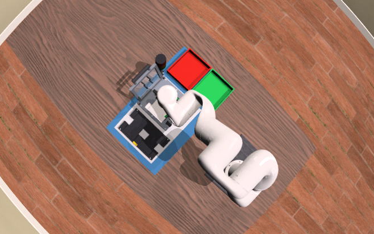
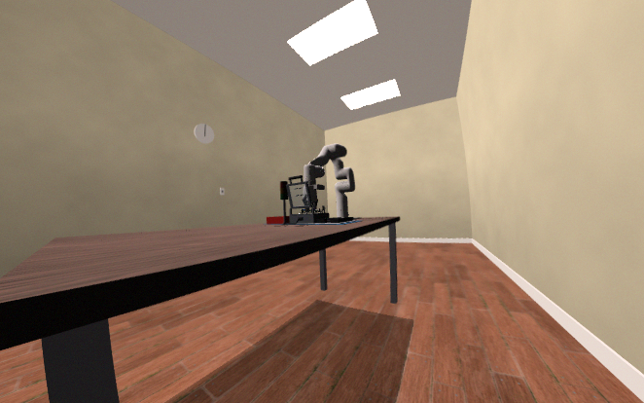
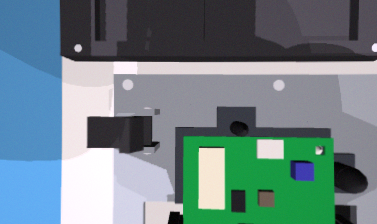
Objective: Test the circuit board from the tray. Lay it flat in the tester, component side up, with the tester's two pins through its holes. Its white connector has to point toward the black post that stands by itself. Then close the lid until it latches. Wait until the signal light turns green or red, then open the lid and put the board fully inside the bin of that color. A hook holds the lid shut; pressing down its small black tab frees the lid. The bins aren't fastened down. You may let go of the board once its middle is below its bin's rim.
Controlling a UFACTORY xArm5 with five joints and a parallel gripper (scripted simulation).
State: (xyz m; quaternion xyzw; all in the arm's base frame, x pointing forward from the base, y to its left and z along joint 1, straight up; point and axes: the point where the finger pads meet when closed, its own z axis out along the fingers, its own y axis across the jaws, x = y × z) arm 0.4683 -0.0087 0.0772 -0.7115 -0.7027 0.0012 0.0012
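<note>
The tester lid is 12 cm ahead of my hand and 10 cm above it. Also, from my hand: green bin: 11 cm behind, 20 cm to the right, 7 cm below; then green circuit board: right at my hand; then red bin: 4 cm ahead, 20 cm to the right, 7 cm below.
</note>
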